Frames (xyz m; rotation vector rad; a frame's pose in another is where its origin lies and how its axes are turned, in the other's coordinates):
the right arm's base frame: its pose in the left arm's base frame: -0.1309 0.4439 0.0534 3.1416 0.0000 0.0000
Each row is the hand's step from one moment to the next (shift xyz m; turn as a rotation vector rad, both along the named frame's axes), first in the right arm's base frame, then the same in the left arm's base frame.
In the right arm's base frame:
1: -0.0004 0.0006 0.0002 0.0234 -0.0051 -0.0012
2: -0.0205 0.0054 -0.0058 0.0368 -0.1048 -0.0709
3: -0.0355 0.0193 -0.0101 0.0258 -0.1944 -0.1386
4: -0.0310 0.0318 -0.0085 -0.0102 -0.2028 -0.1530
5: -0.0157 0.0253 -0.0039 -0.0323 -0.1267 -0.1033
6: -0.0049 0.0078 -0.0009 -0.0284 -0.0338 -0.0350
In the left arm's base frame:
1: -0.0004 -0.0006 -0.0002 0.0234 0.0051 0.0012
2: -0.0205 -0.0054 0.0058 0.0368 0.1048 0.0709
3: -0.0355 -0.0193 0.0101 0.0258 0.1944 0.1386
4: -0.0310 -0.0318 0.0085 -0.0102 0.2028 0.1530
5: -0.0157 -0.0253 0.0039 -0.0323 0.1267 0.1033
6: -0.0049 -0.0078 0.0009 -0.0284 0.0338 0.0350

